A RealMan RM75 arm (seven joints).
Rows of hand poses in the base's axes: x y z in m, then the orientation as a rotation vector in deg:
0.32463 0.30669 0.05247 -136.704 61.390 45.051
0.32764 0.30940 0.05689 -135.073 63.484 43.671
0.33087 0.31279 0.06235 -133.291 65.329 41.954
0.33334 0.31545 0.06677 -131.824 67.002 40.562
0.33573 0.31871 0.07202 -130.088 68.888 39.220
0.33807 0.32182 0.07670 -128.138 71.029 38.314
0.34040 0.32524 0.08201 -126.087 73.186 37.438
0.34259 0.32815 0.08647 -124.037 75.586 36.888
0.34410 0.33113 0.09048 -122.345 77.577 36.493
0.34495 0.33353 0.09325 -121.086 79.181 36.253
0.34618 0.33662 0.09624 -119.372 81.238 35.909
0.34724 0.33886 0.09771 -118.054 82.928 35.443
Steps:
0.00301 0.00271 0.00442 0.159 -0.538 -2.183
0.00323 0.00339 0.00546 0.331 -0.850 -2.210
0.00247 0.00266 0.00442 0.162 -0.625 -1.900
0.00239 0.00326 0.00525 0.235 -0.539 -2.137
0.00234 0.00311 0.00468 0.293 -0.155 -2.280
0.00233 0.00342 0.00531 0.325 -0.119 -2.338
0.00219 0.00291 0.00446 0.213 0.228 -2.383
0.00151 0.00298 0.00401 0.148 0.255 -1.957
0.00085 0.00240 0.00277 0.037 0.291 -1.500
0.00123 0.00309 0.00299 0.084 0.351 -1.983
0.00106 0.00224 0.00147 -0.062 0.197 -1.622

